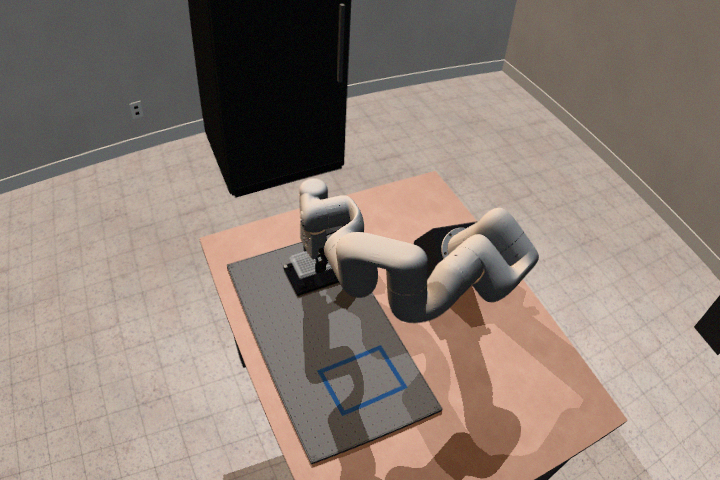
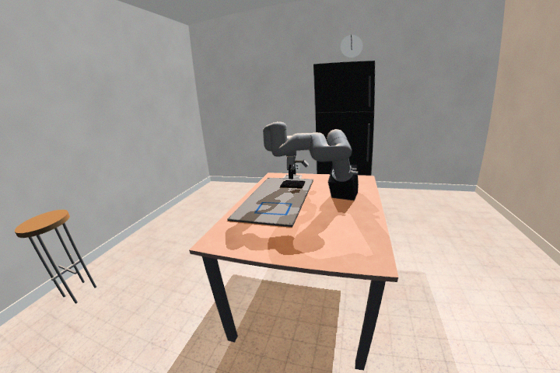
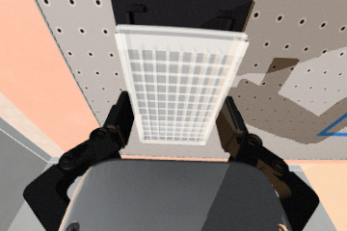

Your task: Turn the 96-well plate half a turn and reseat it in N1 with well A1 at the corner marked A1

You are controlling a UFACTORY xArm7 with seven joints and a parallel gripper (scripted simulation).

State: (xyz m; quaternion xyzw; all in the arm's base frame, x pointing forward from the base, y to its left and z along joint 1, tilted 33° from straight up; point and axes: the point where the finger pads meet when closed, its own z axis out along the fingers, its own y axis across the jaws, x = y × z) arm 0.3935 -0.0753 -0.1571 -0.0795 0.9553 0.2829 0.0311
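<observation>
Right now my hand is 7 cm above the black plate nest N1. The rest, counted from my hand: pale A1 mark: 8 cm ahead, 6 cm below, 4 cm to the right; 96-well plate: 1 cm below.
</observation>
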